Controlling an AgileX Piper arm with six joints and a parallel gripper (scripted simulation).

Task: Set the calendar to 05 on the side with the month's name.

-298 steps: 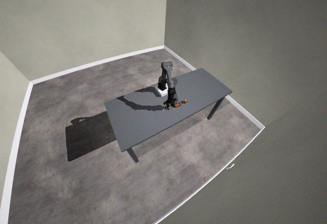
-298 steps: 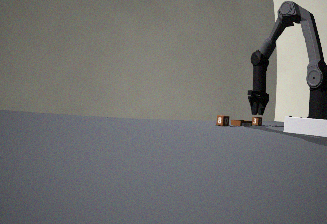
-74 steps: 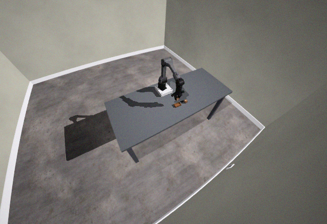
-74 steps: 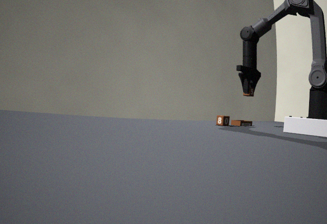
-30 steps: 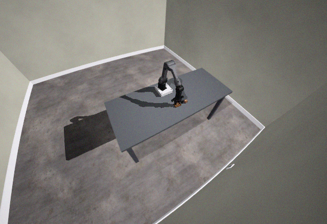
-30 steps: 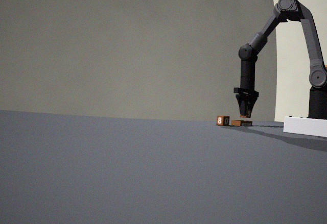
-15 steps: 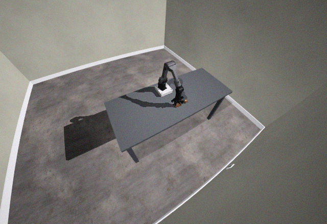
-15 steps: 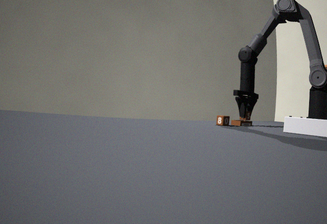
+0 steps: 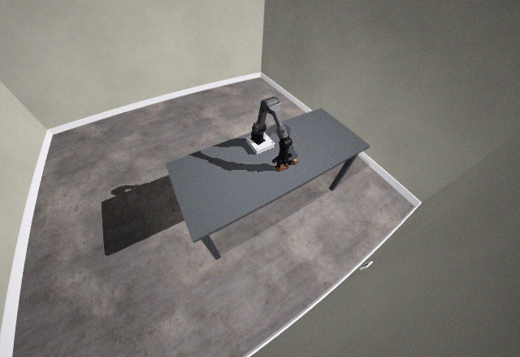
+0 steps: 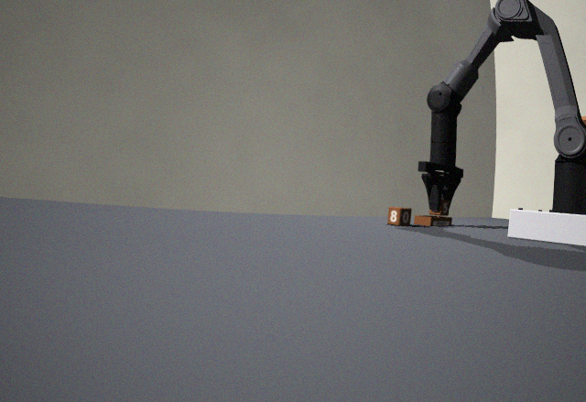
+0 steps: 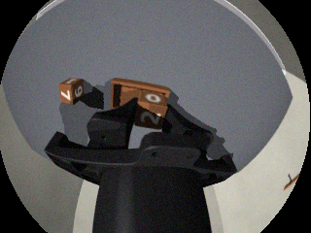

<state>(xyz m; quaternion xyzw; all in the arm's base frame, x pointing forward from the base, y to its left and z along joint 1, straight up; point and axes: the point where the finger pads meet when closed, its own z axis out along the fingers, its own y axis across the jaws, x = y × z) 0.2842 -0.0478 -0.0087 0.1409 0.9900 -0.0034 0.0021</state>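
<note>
The brown calendar tray lies 20 mm to the left of my hand and 30 mm below it. The rest, counted from my hand: cube right at my hand.
</note>
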